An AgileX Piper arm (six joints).
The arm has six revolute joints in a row. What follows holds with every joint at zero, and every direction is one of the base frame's. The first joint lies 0.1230 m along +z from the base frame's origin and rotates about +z. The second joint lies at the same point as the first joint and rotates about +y. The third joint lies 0.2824 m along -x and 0.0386 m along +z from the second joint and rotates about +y. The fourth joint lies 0.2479 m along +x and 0.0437 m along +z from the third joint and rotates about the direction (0.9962, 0, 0.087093). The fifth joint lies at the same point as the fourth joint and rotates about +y. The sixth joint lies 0.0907 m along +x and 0.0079 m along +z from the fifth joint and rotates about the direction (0.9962, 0, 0.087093). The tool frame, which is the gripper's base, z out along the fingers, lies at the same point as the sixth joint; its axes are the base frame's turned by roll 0.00, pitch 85.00 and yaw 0.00 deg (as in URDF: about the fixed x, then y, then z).
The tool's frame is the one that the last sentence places.
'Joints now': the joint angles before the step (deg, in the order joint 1, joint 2, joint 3, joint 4, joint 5, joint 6). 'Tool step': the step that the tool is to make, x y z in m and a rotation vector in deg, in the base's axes. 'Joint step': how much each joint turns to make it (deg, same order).
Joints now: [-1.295, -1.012, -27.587, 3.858, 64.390, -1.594]
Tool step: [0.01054, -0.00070, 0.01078, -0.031, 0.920, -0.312]
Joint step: [-0.003, 4.531, -1.612, -0.260, -2.011, 0.116]
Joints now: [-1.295, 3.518, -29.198, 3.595, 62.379, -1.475]
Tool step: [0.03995, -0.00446, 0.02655, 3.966, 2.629, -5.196]
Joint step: [-0.009, 13.707, -4.480, -2.444, -6.767, 7.118]
